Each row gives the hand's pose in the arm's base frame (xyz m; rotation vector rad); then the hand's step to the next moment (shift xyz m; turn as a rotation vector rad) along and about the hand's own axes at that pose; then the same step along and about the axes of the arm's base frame.
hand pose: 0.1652 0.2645 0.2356 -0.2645 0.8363 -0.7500
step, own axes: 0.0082 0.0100 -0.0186 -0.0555 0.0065 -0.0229
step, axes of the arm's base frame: -0.0054 0.0028 -0.0218 -0.0382 0.0448 0.0136
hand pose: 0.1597 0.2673 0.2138 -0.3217 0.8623 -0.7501
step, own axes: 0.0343 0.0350 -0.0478 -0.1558 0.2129 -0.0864
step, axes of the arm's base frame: -0.0067 0.0020 -0.0681 -0.0344 0.2635 -0.0803
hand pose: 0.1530 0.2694 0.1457 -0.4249 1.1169 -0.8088
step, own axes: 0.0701 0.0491 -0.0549 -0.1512 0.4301 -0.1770
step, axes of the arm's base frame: -0.0183 -0.0162 -0.0987 -0.0385 0.4091 -0.2652
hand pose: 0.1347 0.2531 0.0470 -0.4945 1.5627 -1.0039
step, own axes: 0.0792 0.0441 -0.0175 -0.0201 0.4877 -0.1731
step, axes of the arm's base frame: -0.0275 -0.0313 -0.0824 -0.0562 0.3380 -0.3884
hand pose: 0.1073 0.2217 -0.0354 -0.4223 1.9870 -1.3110
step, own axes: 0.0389 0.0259 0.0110 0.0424 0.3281 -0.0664
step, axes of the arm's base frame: -0.0165 -0.0198 -0.0405 -0.0412 0.1600 -0.2942
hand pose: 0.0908 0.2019 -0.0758 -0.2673 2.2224 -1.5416
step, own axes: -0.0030 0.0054 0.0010 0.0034 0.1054 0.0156
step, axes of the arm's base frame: 0.0036 0.0023 -0.0046 0.0122 0.0241 -0.1031
